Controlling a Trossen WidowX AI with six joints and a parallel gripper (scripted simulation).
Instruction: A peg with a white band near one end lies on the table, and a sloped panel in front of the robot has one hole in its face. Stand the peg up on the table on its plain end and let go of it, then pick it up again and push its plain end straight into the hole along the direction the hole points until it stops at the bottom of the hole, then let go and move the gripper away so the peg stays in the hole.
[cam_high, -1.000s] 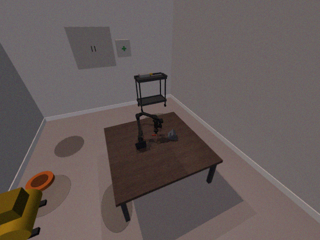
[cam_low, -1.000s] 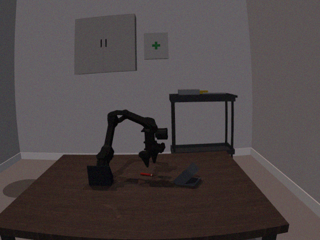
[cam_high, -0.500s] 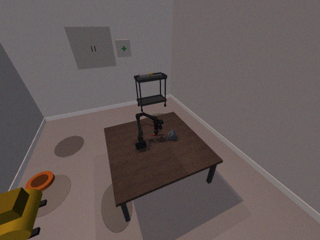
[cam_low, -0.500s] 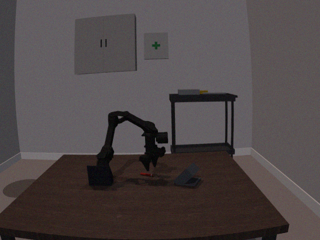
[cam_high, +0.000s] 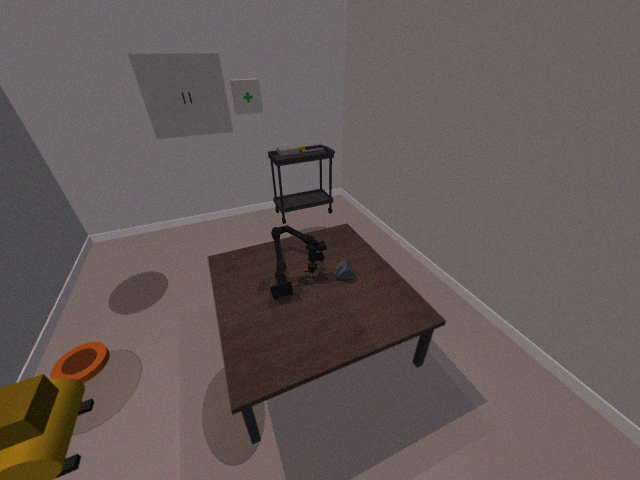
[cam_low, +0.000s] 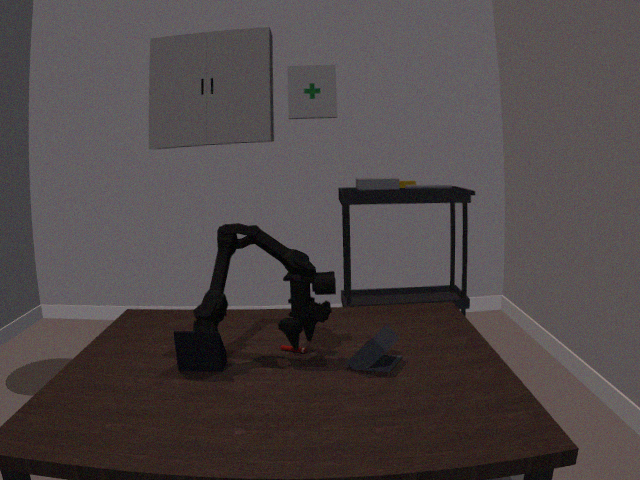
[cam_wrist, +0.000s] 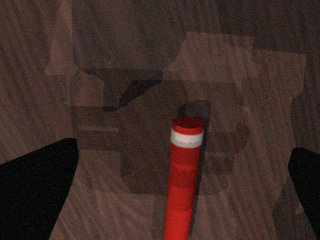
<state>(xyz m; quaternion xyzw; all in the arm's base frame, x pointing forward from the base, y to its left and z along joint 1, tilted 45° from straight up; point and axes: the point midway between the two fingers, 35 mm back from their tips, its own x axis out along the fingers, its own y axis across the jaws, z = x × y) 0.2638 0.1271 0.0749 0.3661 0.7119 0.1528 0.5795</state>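
The red peg is 1 cm behind my gripper tip and 2 cm below it. Also, from my gripper tip: grey sloped panel (21 cm ahead, 10 cm to the right, 2 cm above).
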